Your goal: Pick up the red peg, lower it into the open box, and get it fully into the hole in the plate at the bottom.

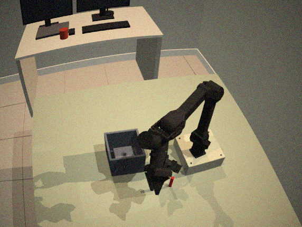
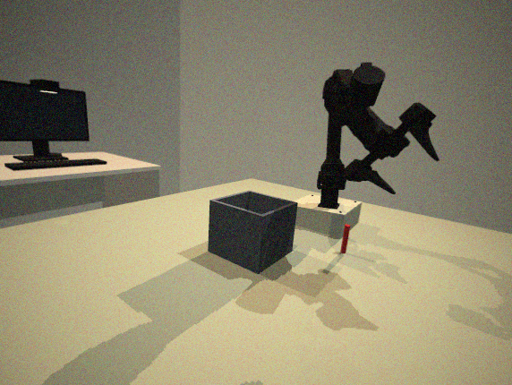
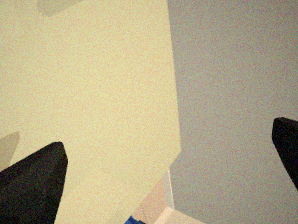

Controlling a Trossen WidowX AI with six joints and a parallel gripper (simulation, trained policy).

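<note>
The red peg is 21 cm below my gripper tip, 16 cm behind it and 11 cm to the right of it. The rest, counted from my gripper tip: pale plate (33 cm to the right, 21 cm below, 3 cm behind).
</note>
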